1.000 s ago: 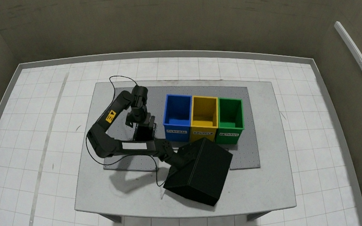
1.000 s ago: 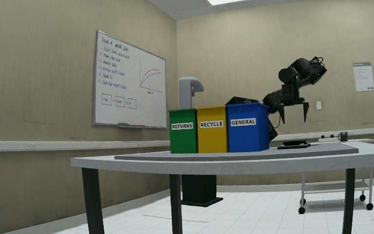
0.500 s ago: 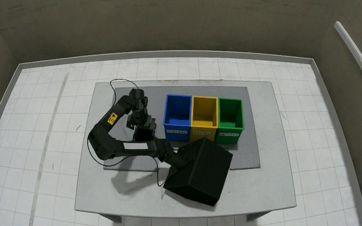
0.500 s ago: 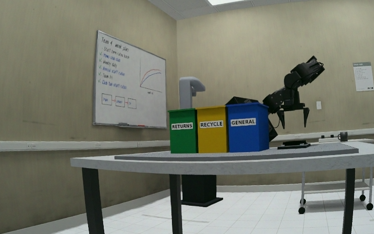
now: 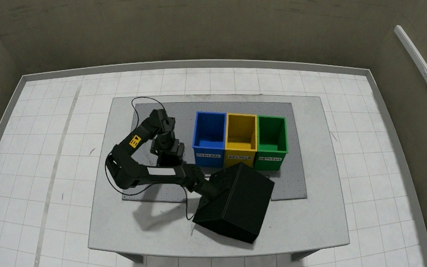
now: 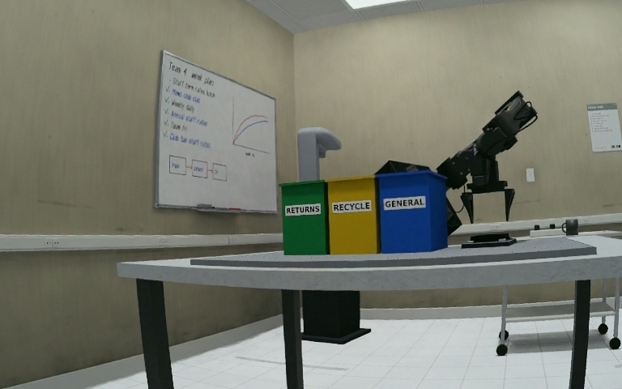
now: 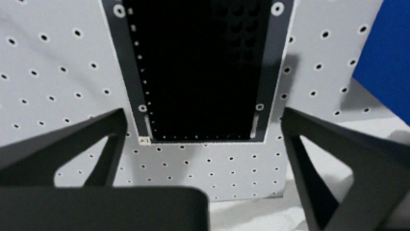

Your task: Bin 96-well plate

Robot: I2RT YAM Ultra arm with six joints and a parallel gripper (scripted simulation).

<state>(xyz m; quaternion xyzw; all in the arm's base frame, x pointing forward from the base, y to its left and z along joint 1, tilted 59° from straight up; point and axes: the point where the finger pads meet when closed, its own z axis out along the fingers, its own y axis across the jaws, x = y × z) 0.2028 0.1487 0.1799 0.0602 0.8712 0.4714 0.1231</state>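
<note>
Right now the black 96-well plate is 1 cm ahead of my hand and 5 cm below it. From my hand the other things lie so: yellow recycle bin: 9 cm ahead, 30 cm to the right, 2 cm above; then plate nest N1: 1 cm ahead, 6 cm below; then blue general bin: 9 cm ahead, 17 cm to the right, 2 cm above.
</note>
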